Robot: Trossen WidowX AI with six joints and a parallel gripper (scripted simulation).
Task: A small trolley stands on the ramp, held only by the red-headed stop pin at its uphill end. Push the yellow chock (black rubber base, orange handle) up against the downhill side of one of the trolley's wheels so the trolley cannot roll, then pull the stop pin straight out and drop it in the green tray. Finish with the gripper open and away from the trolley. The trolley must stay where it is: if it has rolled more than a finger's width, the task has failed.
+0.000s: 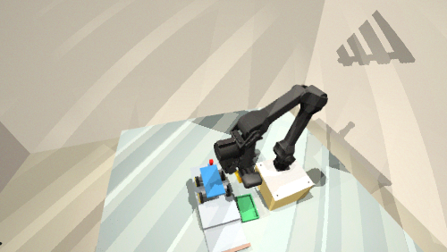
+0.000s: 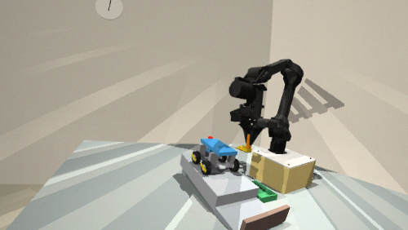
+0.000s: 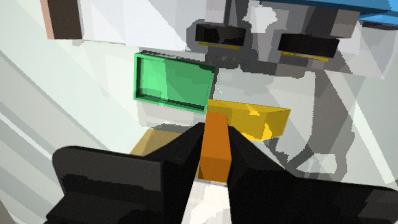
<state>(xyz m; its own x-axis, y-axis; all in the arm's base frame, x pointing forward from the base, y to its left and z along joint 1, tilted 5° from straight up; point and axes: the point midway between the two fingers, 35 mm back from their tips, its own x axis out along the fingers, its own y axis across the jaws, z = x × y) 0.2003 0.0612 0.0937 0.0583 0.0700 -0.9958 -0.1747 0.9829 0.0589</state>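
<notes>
My gripper tip is 110 mm to the left of the red-headed stop pin, 110 mm short of it and 30 mm above it. From my gripper tip the other things lie so: blue-topped trolley 120 mm ahead, 50 mm below, 10 mm to the right; then yellow chock 20 mm to the right, 10 mm below; then grey ramp 120 mm below, 120 mm ahead, 10 mm to the right.
</notes>
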